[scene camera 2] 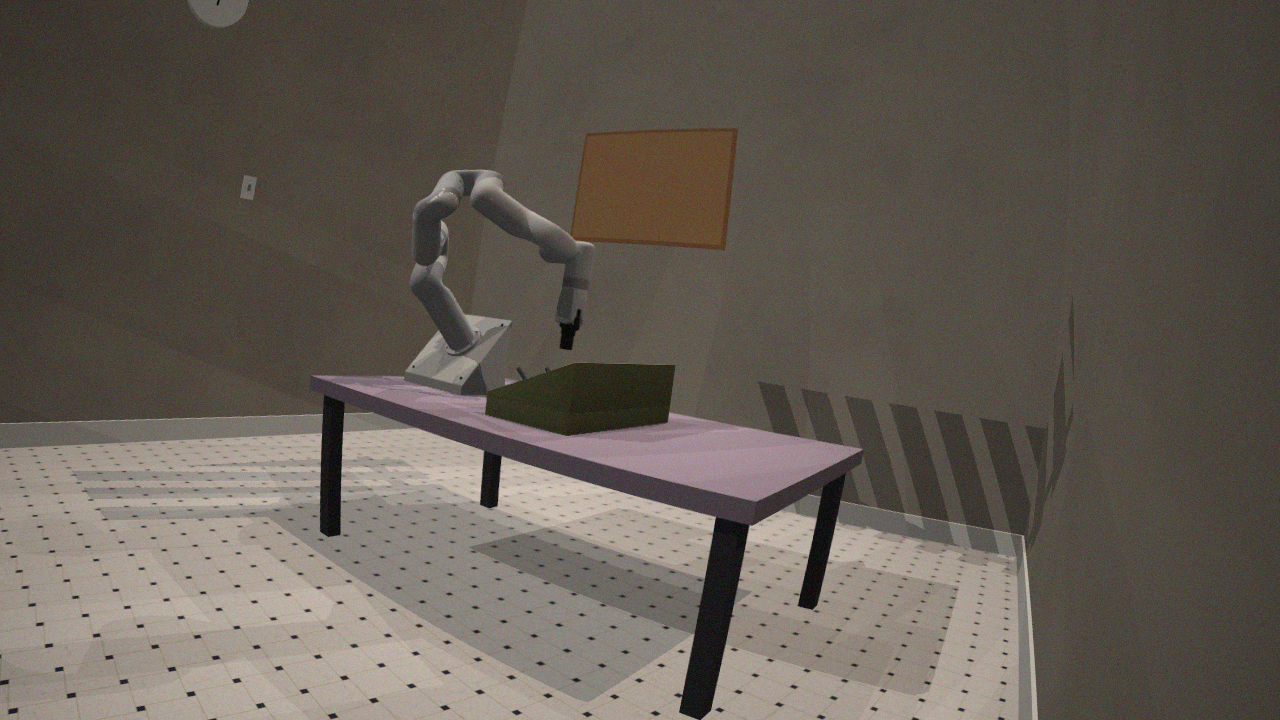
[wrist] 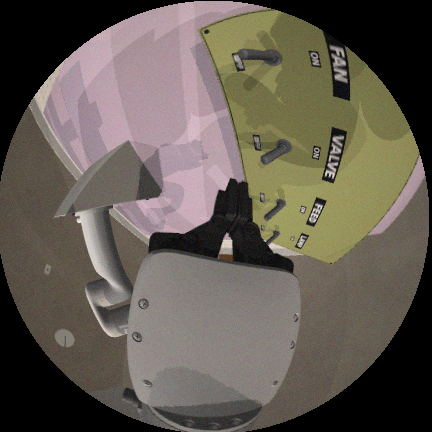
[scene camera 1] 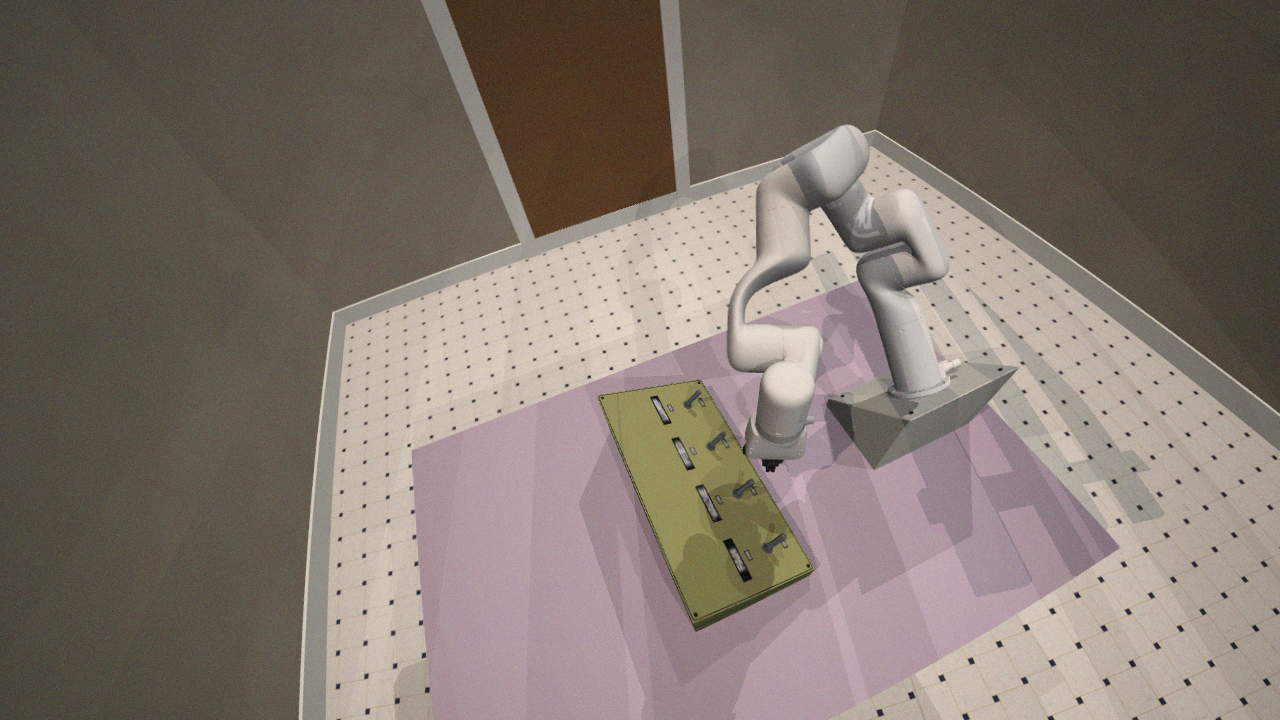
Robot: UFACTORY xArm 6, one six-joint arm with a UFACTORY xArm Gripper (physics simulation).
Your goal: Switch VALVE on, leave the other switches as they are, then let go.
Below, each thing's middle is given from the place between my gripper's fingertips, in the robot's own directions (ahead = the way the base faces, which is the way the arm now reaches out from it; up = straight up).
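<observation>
Olive switch panel (scene camera 1: 714, 541): 9 cm below my hand, 4 cm to the right of it, 14 cm ahead of it.
</observation>
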